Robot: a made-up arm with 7 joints.
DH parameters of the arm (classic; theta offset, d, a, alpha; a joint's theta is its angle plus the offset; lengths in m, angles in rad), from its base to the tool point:
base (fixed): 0 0 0 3.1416
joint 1: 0 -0.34 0 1.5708
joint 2: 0 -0.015 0 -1.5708
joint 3: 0 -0.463 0 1.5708
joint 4: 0 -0.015 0 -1.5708
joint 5: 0 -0.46 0 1.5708
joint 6: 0 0 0 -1.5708
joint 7: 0 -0.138 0 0
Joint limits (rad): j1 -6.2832..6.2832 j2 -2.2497..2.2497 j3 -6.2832..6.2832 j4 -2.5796..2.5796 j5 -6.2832..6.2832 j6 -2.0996..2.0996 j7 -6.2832..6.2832
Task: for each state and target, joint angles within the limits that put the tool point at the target. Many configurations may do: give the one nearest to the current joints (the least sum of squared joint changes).
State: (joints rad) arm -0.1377 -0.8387 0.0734 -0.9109 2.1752 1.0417 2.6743
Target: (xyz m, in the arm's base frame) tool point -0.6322 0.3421 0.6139
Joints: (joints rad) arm 0.3394 -0.4756 0.4596 -1.2044 2.2926 1.1709 2.6743
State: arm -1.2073 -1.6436 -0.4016 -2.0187 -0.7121 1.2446 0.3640
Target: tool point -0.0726 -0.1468 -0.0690
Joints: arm -1.1189 -1.5613 -0.1652 -2.3959 -0.8310 1.3097 0.3640
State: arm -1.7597 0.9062 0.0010 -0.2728 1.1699 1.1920 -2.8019
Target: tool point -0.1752 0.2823 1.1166
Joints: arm -2.0852 0.9207 0.4330 -1.0250 1.3573 1.4632 -2.8019
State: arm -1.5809 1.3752 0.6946 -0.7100 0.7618 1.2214 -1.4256
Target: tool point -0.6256 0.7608 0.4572
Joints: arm -2.1714 1.6620 0.8400 -0.5611 0.6803 0.9565 -1.4256
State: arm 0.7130 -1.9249 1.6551 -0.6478 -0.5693 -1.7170 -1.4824
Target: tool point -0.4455 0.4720 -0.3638
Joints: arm 0.5774 -2.2497 1.3275 -0.2145 -0.7720 -1.2651 -1.4824
